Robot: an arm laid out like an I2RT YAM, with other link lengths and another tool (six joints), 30 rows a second.
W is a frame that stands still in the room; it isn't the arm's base.
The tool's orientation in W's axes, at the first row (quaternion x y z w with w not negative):
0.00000 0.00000 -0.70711 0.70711
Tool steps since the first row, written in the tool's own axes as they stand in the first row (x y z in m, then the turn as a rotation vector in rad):
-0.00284 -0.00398 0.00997 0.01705 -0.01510 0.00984
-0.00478 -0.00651 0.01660 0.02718 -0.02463 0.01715
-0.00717 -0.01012 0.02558 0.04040 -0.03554 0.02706
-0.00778 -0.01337 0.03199 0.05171 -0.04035 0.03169
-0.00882 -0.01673 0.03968 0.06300 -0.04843 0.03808
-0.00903 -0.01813 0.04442 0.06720 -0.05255 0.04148
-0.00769 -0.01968 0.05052 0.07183 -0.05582 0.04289
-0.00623 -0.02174 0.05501 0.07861 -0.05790 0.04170
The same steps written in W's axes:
-0.00398 0.00284 0.00997 -0.01510 -0.01705 0.00984
-0.00651 0.00478 0.01660 -0.02463 -0.02718 0.01715
-0.01012 0.00717 0.02558 -0.03554 -0.04040 0.02706
-0.01337 0.00778 0.03199 -0.04035 -0.05171 0.03169
-0.01673 0.00882 0.03968 -0.04843 -0.06300 0.03808
-0.01813 0.00903 0.04442 -0.05255 -0.06720 0.04148
-0.01968 0.00769 0.05052 -0.05582 -0.07183 0.04289
-0.02174 0.00623 0.05501 -0.05790 -0.07861 0.04170

